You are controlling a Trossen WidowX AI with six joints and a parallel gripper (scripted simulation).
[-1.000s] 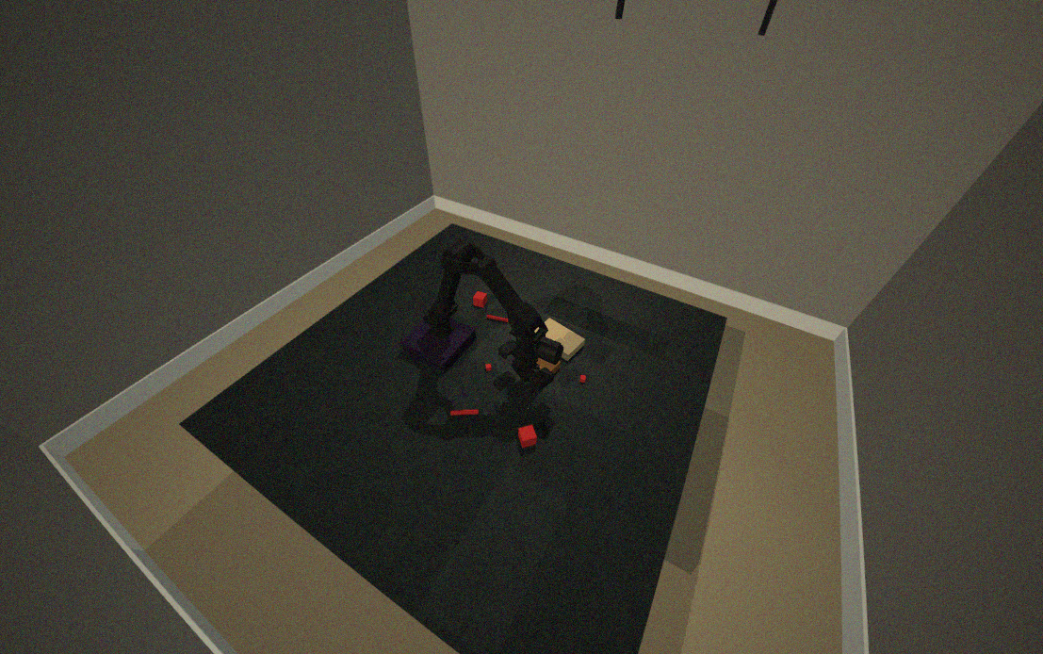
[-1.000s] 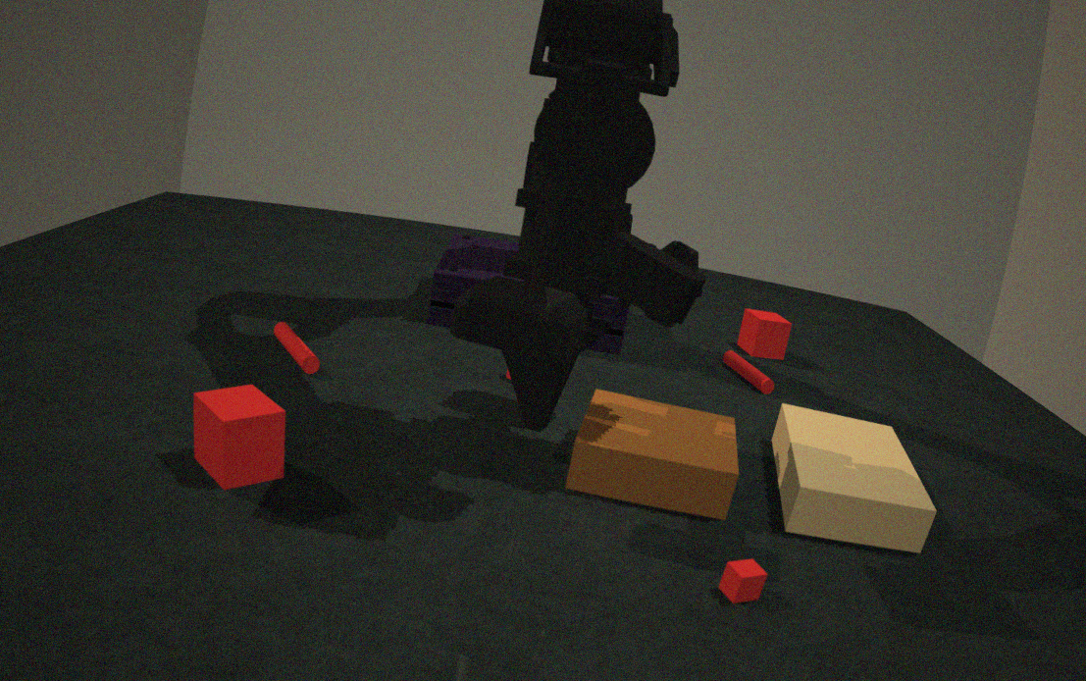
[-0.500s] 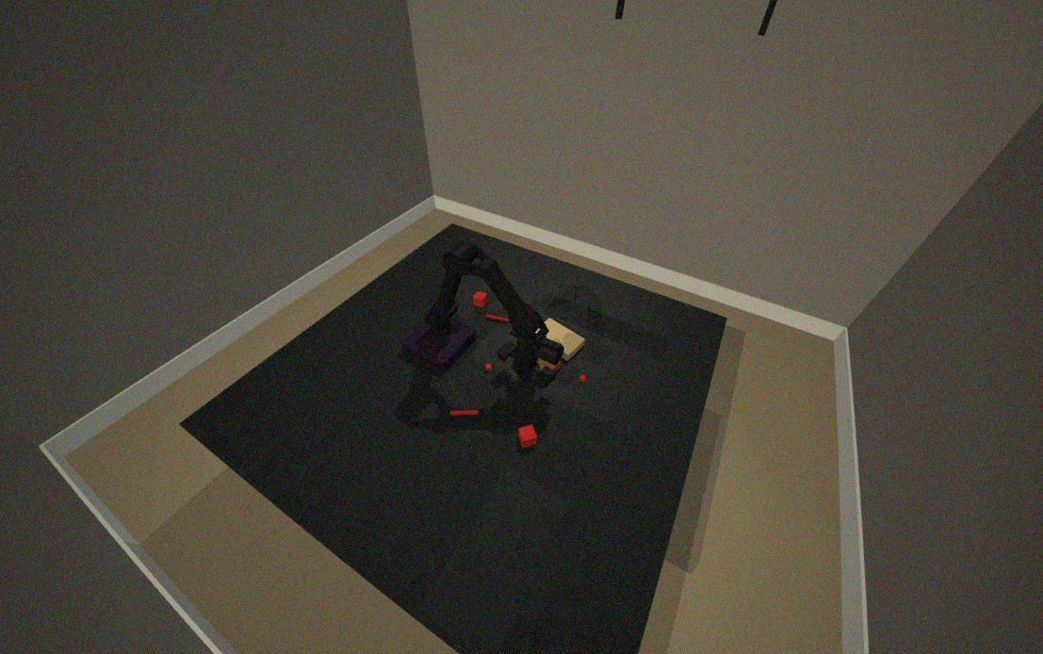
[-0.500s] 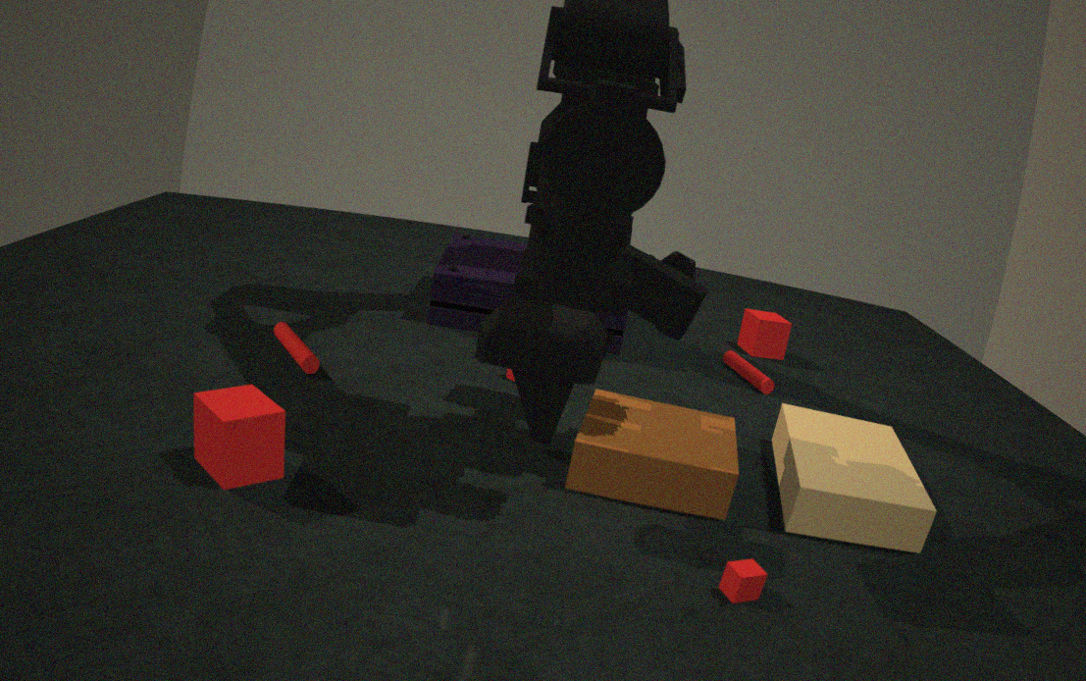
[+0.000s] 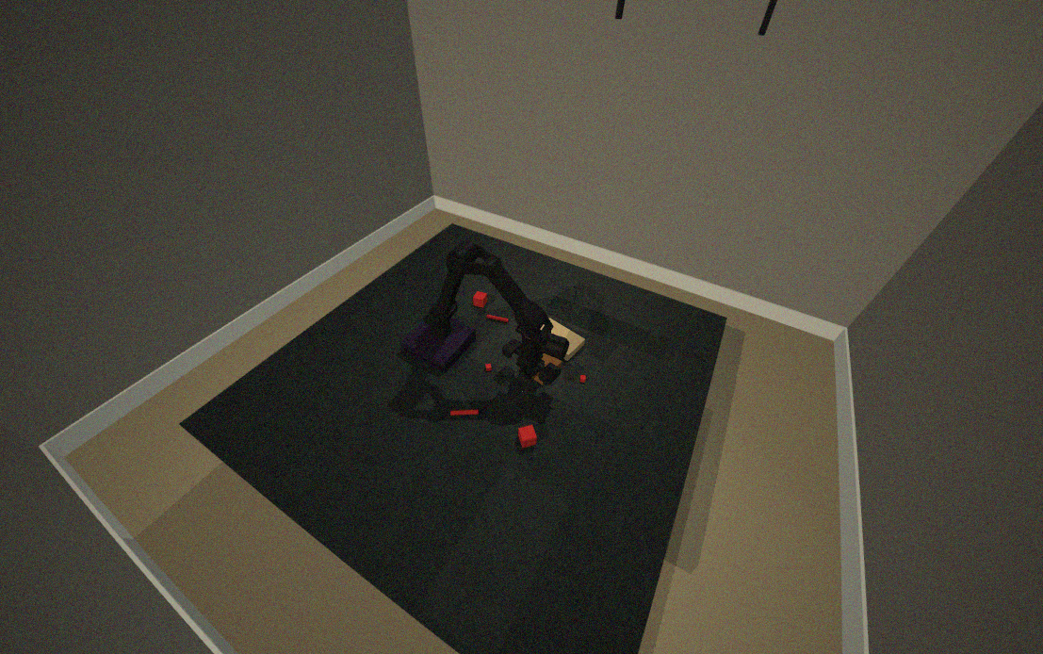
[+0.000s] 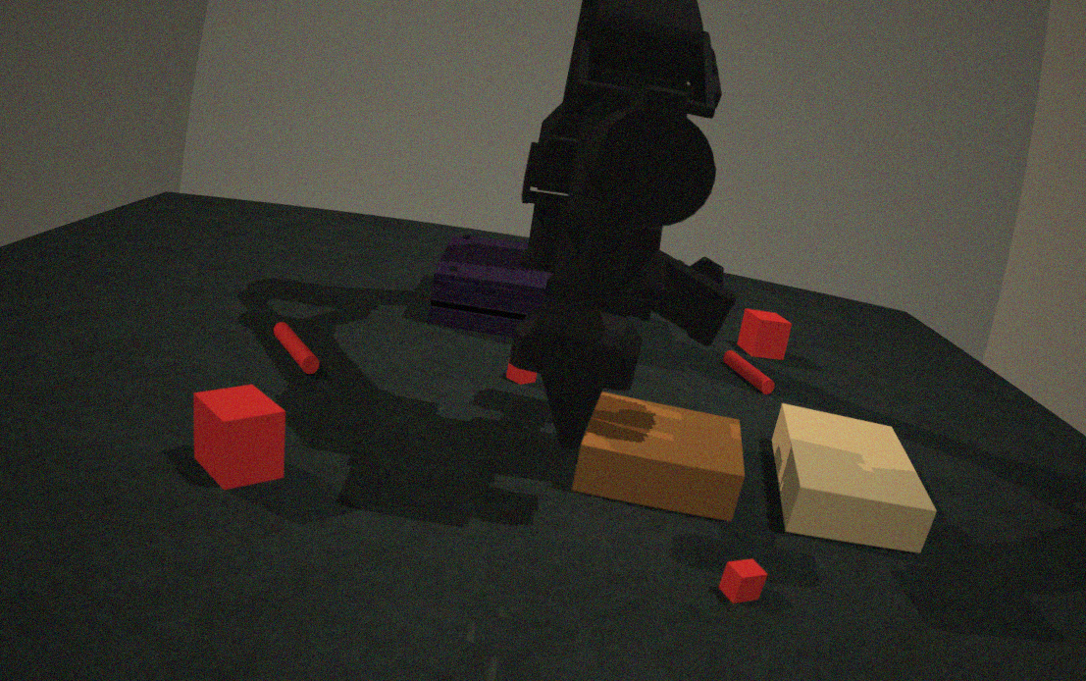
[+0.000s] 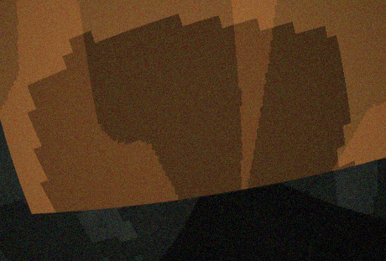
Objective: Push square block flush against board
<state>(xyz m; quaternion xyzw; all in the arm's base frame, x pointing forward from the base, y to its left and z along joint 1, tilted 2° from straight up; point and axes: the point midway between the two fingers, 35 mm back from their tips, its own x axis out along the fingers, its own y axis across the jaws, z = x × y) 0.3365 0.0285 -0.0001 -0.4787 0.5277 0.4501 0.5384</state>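
Right now the square block is 60 mm to the left of my gripper tip and 10 mm above it. From my gripper tip the other things lie so: cream board (190 mm to the left, 10 mm above).
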